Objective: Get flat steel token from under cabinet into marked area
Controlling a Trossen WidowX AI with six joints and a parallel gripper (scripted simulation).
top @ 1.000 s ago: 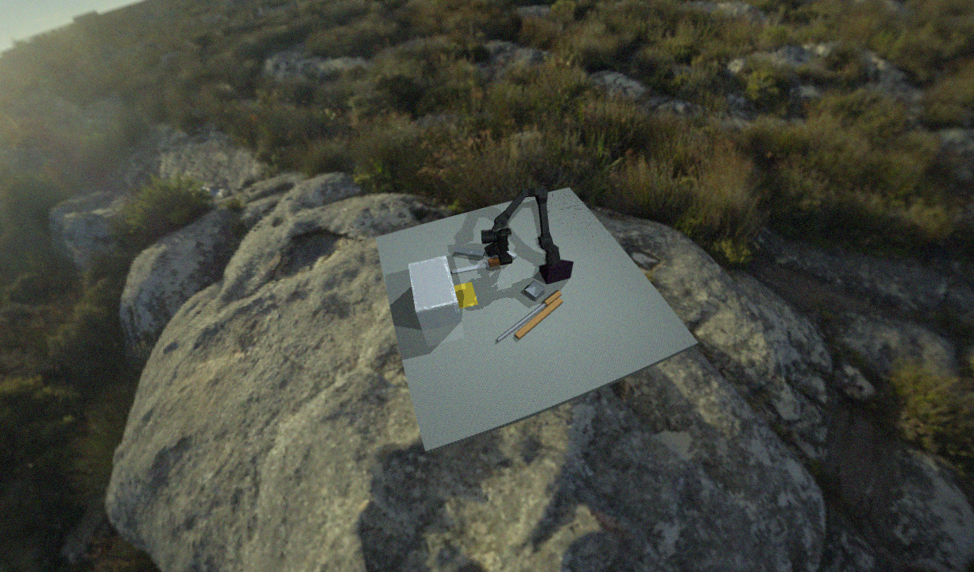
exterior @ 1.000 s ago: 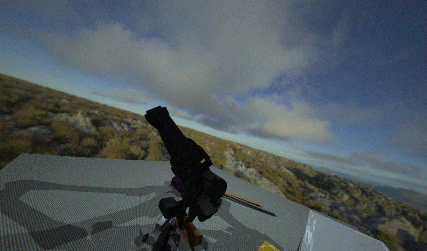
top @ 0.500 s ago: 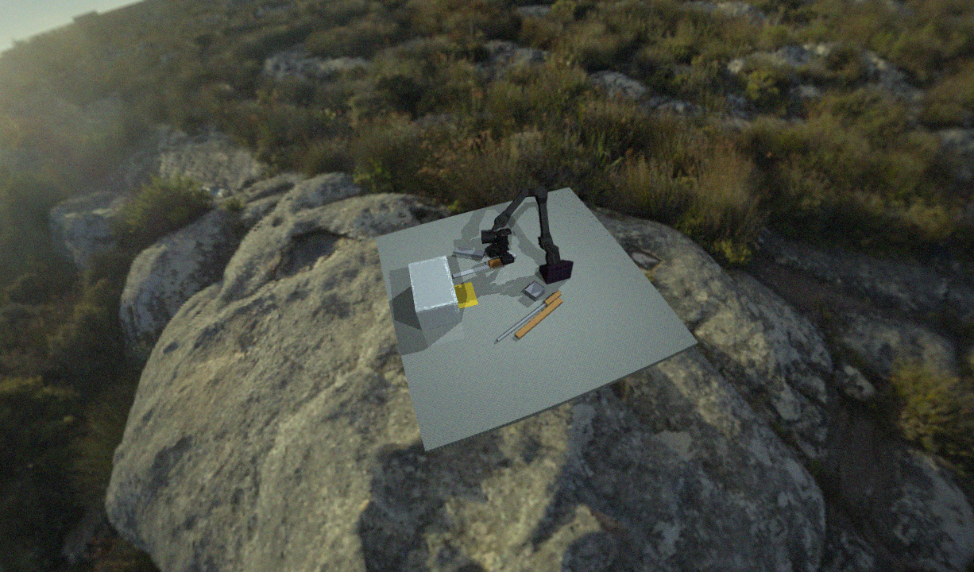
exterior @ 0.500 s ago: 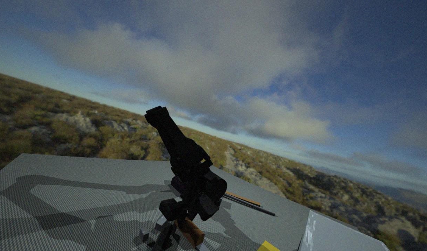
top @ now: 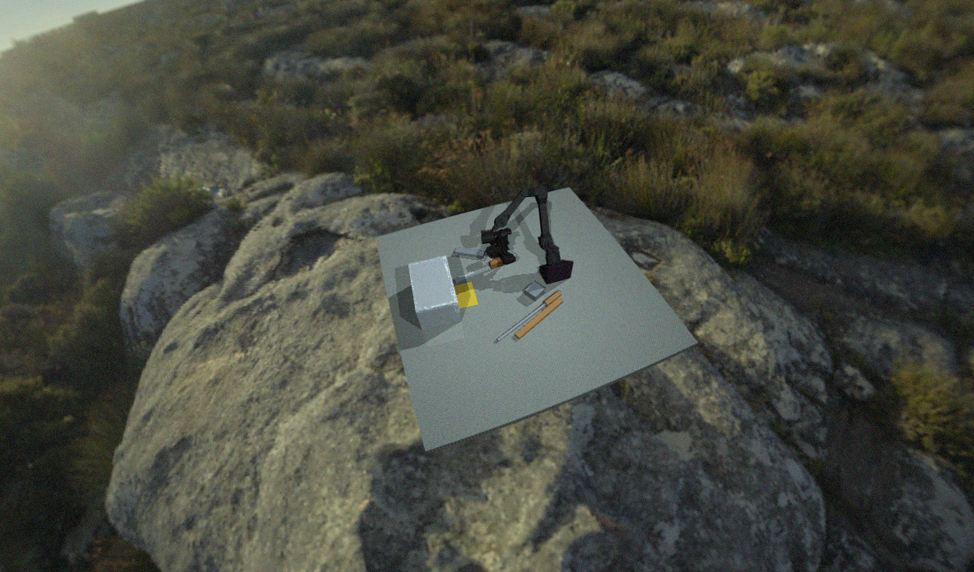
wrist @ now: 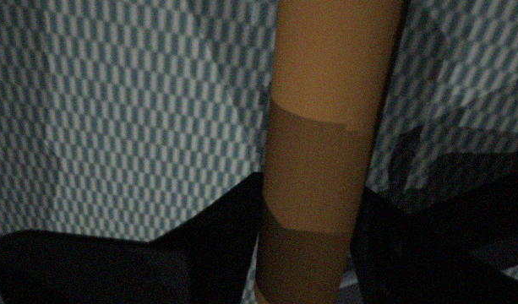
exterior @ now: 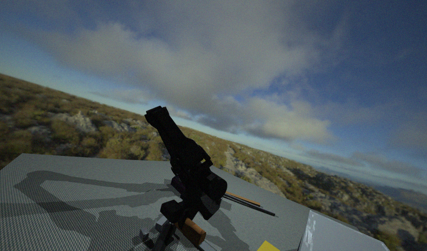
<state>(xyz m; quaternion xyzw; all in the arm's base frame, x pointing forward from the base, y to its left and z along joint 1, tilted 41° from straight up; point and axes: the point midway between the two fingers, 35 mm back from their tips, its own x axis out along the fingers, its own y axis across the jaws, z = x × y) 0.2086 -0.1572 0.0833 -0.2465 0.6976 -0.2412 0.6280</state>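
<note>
My gripper tip is now 60 mm past the grey bar and 40 mm to the left of it. From my gripper tip the other things lie so: grey block (260 mm to the left, 60 mm behind, 10 mm above); small grey cube (120 mm to the right, 40 mm behind); wooden stick (400 mm to the left, 10 mm behind).
</note>
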